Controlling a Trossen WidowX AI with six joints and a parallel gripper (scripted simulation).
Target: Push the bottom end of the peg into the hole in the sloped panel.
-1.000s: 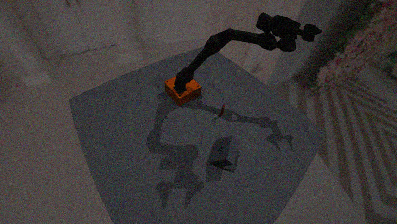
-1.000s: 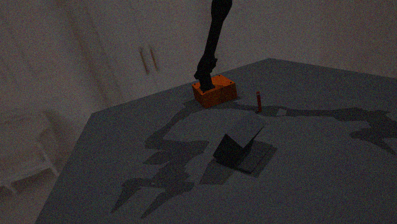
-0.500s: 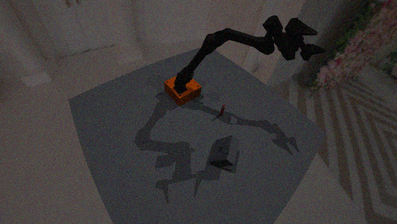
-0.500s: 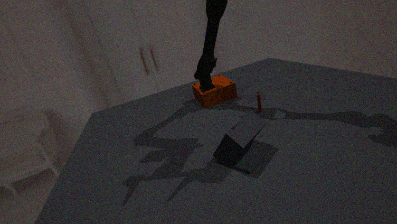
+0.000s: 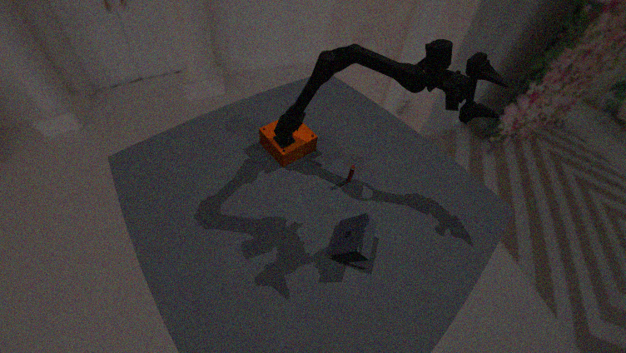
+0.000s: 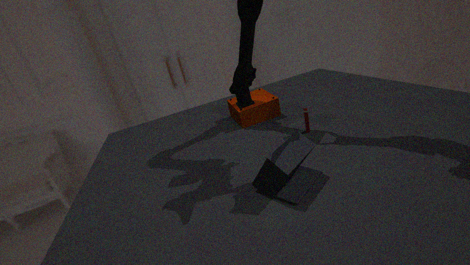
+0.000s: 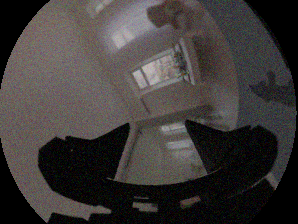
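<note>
Now: the red peg 440 mm below my gripper tip, 270 mm behind it and 140 mm to the right of it. Also, from my gripper tip: sloped panel 450 mm below, 310 mm to the right, 70 mm behind.
</note>
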